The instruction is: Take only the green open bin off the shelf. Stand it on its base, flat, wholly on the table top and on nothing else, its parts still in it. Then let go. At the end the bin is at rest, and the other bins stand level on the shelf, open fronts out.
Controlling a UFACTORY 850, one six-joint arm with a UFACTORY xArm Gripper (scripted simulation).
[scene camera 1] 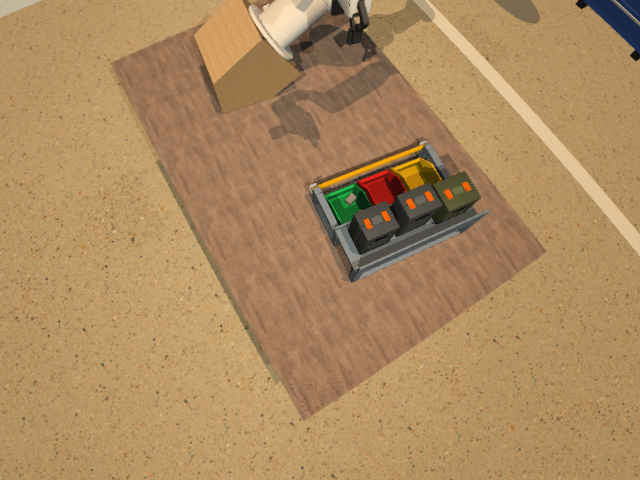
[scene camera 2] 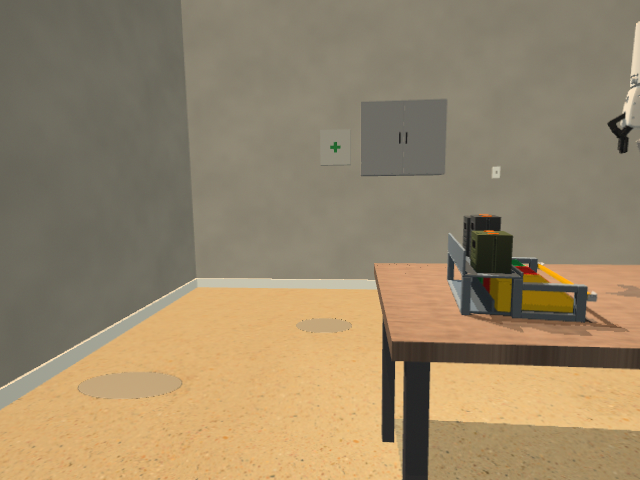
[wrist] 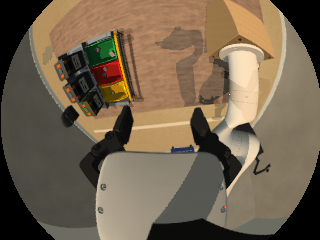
The pictures show: my gripper, a green open bin, a yellow bin and a red bin.
